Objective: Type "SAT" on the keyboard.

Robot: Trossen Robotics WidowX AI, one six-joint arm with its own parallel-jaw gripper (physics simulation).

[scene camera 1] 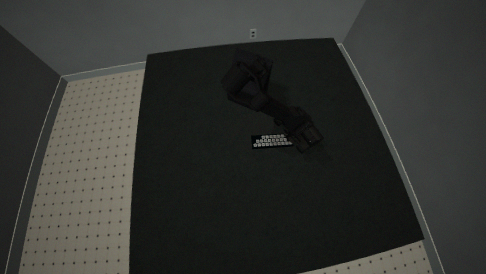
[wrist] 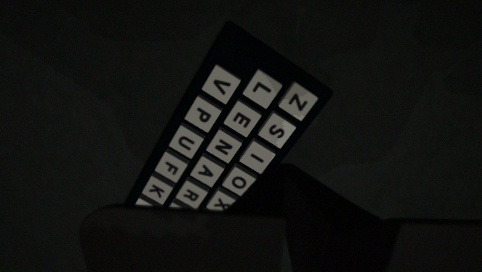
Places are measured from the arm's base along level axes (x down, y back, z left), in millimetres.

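Pixels of known places: gripper, fingertip midpoint: [scene camera 1: 287, 139] [wrist: 280, 173]; arm's base, origin of the base link: [scene camera 1: 259, 67].
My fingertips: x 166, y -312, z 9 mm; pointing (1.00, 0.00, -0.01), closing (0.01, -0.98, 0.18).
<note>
Ahead of a thing's pixels: the offset from my fingertips to its top centre. Level surfaces: height alone.
The black keyboard [scene camera 1: 256, 138] [wrist: 240, 45] with white letter keys lies flat on the dark surface. In the wrist view it is slanted, with the S key @[dx +41, dy +0, dz +4 mm] [wrist: 277, 131] near its right edge and the A key @[dx +41, dy +32, dz -30 mm] [wrist: 205, 172] in the middle row. The lower part of the keyboard is hidden behind the gripper parts, and no T letter can be read. My gripper [scene camera 1: 291, 137] [wrist: 280, 173] is shut and empty. Its tip overlaps the keyboard's right end in the scene view and shows beside the I and O keys in the wrist view. Its height over the keys is unclear.
The dark surface @[dx +57 mm] [scene camera 1: 200, 200] extends around the keyboard and arm. The arm [scene camera 1: 247, 85] reaches from the back toward the keyboard's right end. A pale dotted floor [scene camera 1: 85, 175] lies at the left, and grey walls stand at the back and sides.
</note>
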